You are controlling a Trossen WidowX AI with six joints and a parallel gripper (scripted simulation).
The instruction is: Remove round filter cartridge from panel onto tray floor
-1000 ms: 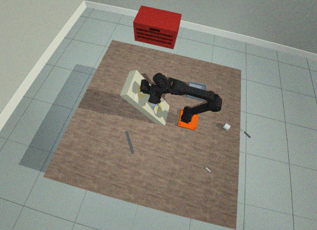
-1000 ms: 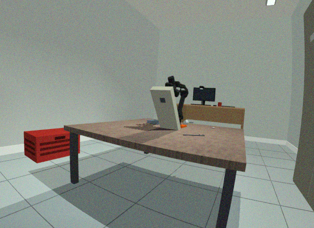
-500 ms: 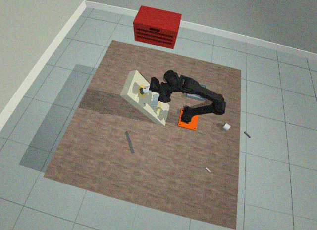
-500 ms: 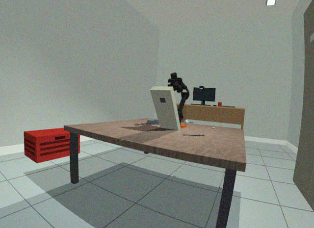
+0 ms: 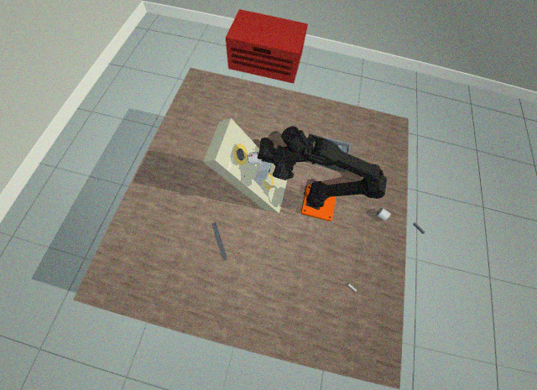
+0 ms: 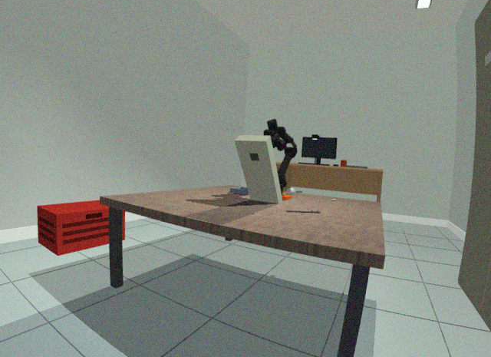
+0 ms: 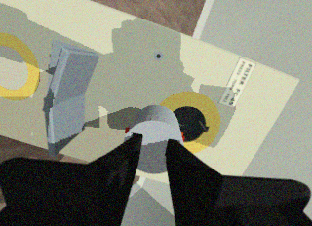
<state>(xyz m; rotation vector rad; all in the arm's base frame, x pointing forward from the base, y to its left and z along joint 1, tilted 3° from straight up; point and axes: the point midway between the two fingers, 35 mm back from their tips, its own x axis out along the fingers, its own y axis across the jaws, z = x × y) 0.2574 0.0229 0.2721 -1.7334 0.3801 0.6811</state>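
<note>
Right now my gripper tip is 10 mm short of the round grey filter cartridge and 10 mm above it. Round my gripper tip: small pale shelf: 20 mm behind, 100 mm below; then grey tray: 290 mm behind, 320 mm to the right, 280 mm below; then small pin: 530 mm behind, 270 mm to the left, 280 mm below.
</note>
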